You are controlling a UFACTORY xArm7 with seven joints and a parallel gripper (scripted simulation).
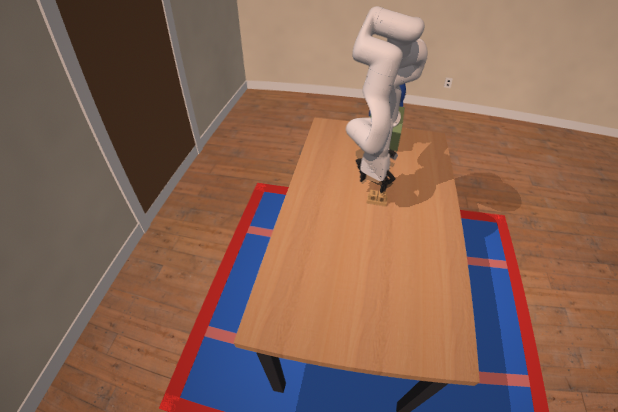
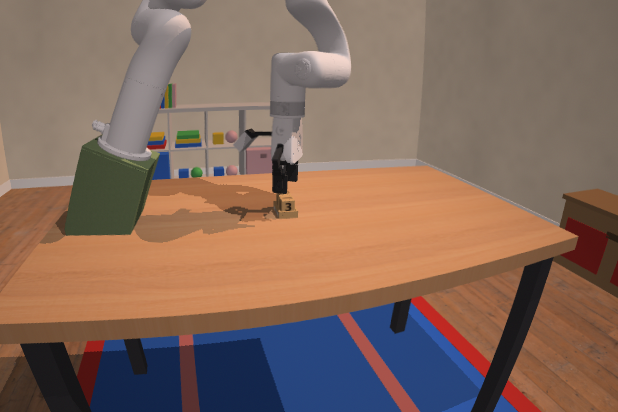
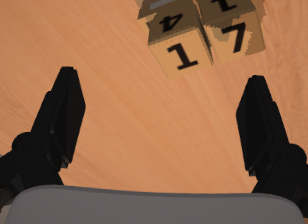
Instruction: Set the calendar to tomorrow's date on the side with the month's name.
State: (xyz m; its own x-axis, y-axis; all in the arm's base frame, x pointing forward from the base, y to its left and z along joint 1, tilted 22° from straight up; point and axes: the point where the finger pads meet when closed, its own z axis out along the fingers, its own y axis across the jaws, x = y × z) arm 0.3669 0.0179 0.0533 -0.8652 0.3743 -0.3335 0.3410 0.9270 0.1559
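The wooden digit cube is 1 cm to the left of my hand and 6 cm below it. From my hand the other things lie so: low tray: 3 cm to the left, 7 cm below; then wooden cube: 4 cm to the left, 6 cm below.
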